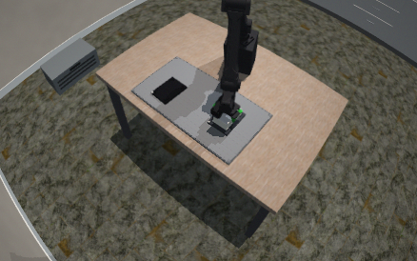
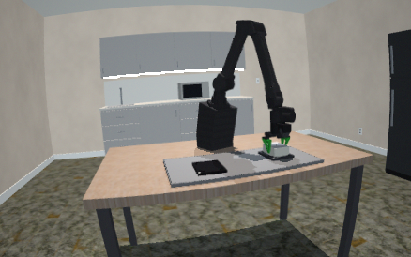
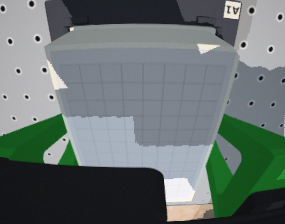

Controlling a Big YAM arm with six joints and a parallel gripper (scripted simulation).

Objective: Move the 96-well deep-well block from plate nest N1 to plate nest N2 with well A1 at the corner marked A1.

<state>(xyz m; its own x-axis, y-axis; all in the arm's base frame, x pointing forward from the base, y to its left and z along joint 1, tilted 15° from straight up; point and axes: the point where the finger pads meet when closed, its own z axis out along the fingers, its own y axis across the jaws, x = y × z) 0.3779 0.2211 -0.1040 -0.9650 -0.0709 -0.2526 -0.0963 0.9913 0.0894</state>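
Now: hand 1 cm below the deep-well block. The rest, counted from my hand: black plate nest: 7 cm ahead, 35 cm to the right, 2 cm below.
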